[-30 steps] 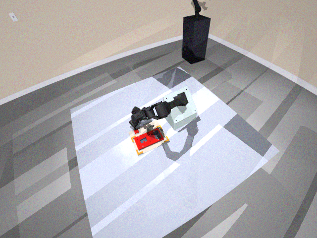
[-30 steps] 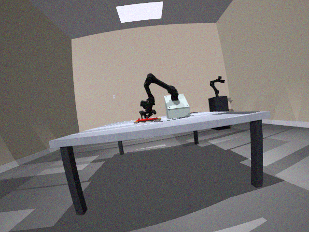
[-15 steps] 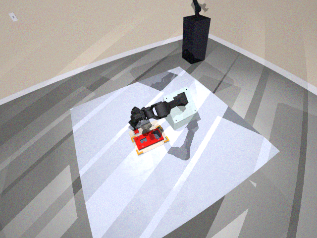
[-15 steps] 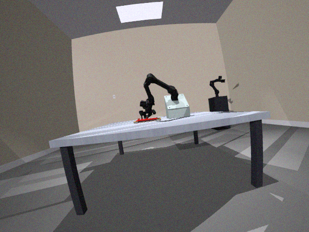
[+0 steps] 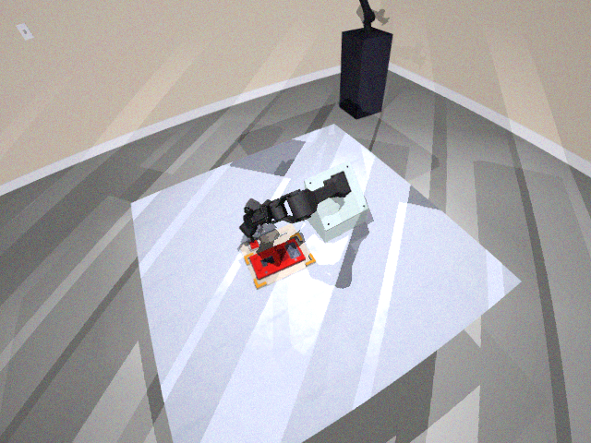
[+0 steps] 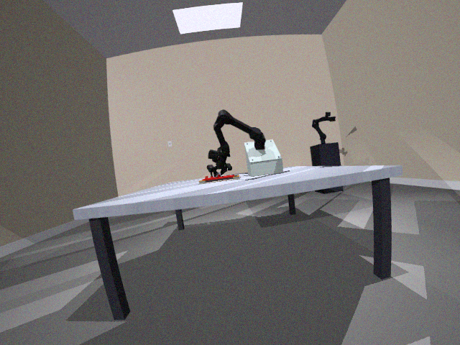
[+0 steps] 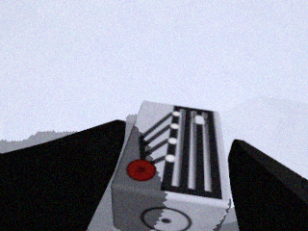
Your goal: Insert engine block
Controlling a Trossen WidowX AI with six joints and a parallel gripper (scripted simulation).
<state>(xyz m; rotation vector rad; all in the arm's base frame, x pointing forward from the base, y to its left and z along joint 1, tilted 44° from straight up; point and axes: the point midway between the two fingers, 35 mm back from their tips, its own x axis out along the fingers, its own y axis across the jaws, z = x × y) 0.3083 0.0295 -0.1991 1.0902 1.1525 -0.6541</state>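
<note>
Right now the grey engine block is 10 mm behind my gripper tip and 10 mm to the left of it.
</note>
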